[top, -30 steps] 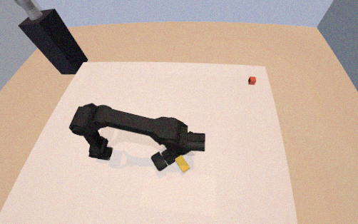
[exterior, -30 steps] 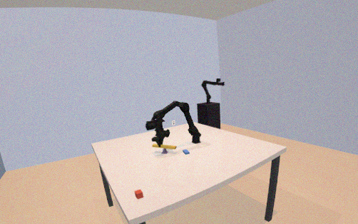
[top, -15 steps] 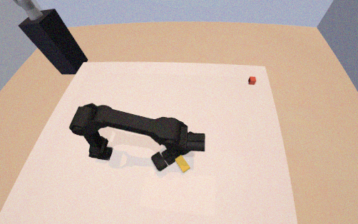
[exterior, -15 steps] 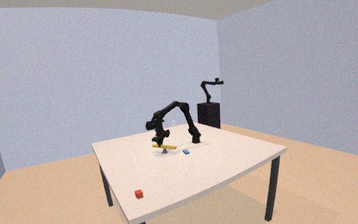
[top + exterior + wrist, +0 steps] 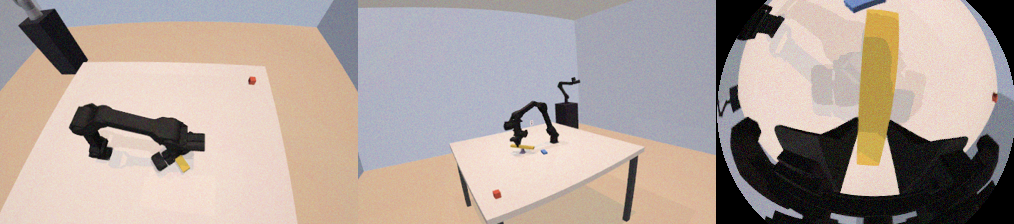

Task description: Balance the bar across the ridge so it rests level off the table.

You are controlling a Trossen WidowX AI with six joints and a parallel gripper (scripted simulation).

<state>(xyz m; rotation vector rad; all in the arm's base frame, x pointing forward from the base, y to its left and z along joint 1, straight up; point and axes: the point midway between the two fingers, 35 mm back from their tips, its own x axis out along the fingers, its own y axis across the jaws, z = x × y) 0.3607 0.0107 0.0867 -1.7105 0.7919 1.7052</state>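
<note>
Right now the yellow bar is 2 cm behind my gripper tip and 2 cm to the left of it. The rest, counted from my gripper tip: blue block: 15 cm behind, 14 cm to the left, 4 cm below; red cube: 38 cm ahead, 49 cm to the left, 4 cm below.
</note>
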